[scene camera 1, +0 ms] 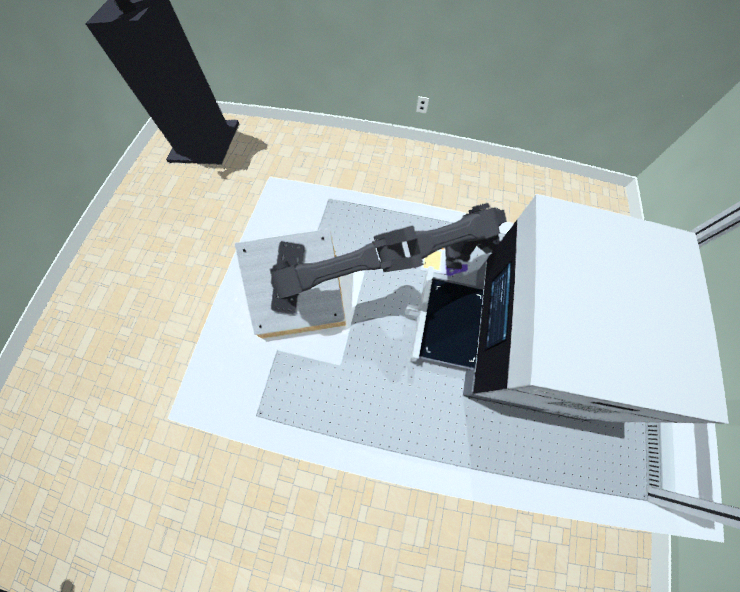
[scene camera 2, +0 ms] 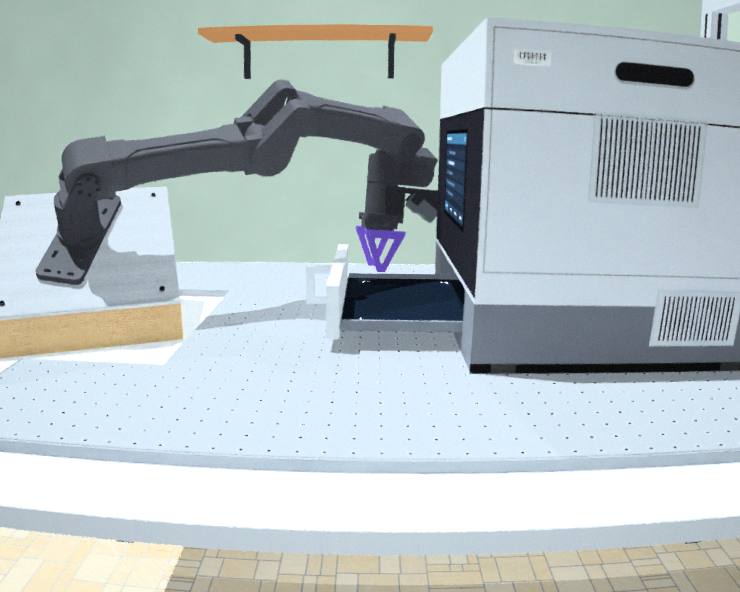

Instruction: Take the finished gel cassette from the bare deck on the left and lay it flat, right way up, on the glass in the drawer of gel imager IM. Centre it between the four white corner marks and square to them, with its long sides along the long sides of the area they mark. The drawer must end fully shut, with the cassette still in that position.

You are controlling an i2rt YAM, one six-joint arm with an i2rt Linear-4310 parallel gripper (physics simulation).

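Frame: origin at the arm's base, x up, y back, z right, level; centimetres.
Seen in the pictures: gripper, between the fingertips: (scene camera 1: 447,262) (scene camera 2: 376,268); arm's base, origin of its link: (scene camera 1: 287,277) (scene camera 2: 81,236).
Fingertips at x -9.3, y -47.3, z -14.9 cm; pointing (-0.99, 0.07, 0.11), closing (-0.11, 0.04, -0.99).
Pixels of each thing's top centre, then the offset from my fingertips to it. "spot": a spot on its surface instead. Level surfaces: height alone.
- drawer's dark glass, centre of its top: (scene camera 2: 412,299) (scene camera 1: 456,322) dz +20.0, dx -0.1, dy -2.9 cm
- yellow patch, a spot on its surface: (scene camera 1: 433,259) spot: dz -2.0, dx -2.6, dy +4.3 cm
- white handle, a spot on its surface: (scene camera 2: 314,283) (scene camera 1: 410,311) spot: dz +18.6, dx +2.2, dy +11.5 cm
- perforated deck, height of its surface: dx -3.2 cm
- imager's screen, a spot on its surface: (scene camera 2: 456,175) (scene camera 1: 497,314) spot: dz +22.7, dx +18.5, dy -8.1 cm
The gel imager IM (scene camera 1: 617,296) (scene camera 2: 543,234) stands at the right with its drawer (scene camera 2: 333,302) pulled out. White corner marks show on the drawer's dark glass (scene camera 1: 453,324) (scene camera 2: 401,299); I see no cassette on it. My gripper (scene camera 2: 377,267) points down with its purple fingers apart and nothing visible between them. It is beyond the drawer's far side in scene camera 2. One purple finger (scene camera 1: 456,269) shows in scene camera 1, beside the drawer's upper edge. The gel cassette cannot be made out clearly; a yellow patch (scene camera 1: 433,259) shows partly under the arm, and I cannot tell what it is.
The white handle (scene camera 1: 411,310) (scene camera 2: 316,283) sticks out from the drawer front. The arm's base plate (scene camera 1: 290,246) (scene camera 2: 67,268) is on a grey block at the left. The arm passes above the perforated deck (scene camera 1: 382,395) (scene camera 2: 308,401). The imager's screen (scene camera 1: 500,305) (scene camera 2: 456,175) is close to the wrist.
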